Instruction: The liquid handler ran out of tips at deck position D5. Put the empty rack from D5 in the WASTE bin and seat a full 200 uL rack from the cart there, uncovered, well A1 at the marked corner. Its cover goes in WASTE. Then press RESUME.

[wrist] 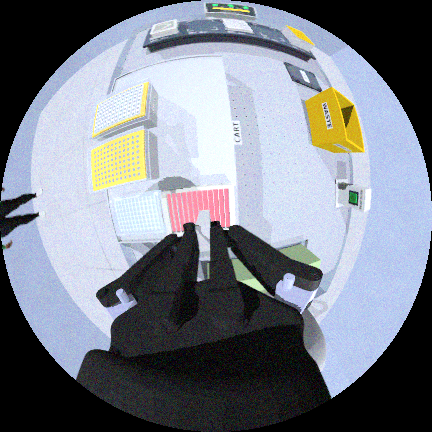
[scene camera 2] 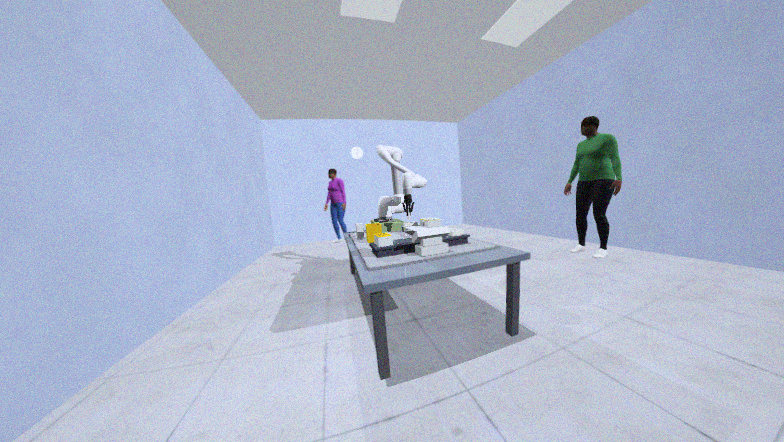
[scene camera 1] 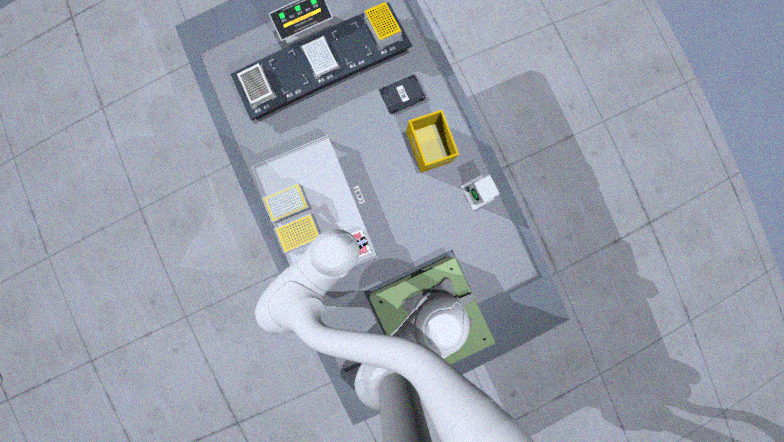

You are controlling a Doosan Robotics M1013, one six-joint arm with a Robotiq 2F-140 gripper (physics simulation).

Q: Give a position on a yellow WASTE bin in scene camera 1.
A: At 437, 118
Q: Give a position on a dark plate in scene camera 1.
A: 406, 92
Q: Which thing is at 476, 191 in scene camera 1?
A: A white box with green button.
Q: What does my gripper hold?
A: Nothing.
